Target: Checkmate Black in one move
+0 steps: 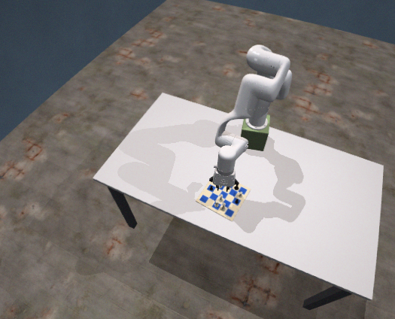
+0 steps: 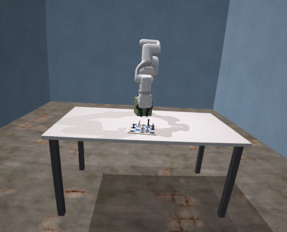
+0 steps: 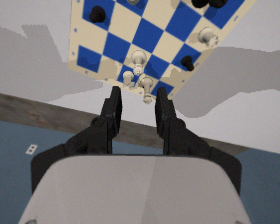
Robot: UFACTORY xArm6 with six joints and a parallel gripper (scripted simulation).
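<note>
My gripper is now 3 cm past the cream chessboard, 1 cm to the right of it and 13 cm above it. From my hand the other things lie so: tall black piece: 9 cm behind, 7 cm to the left, 10 cm below.
</note>
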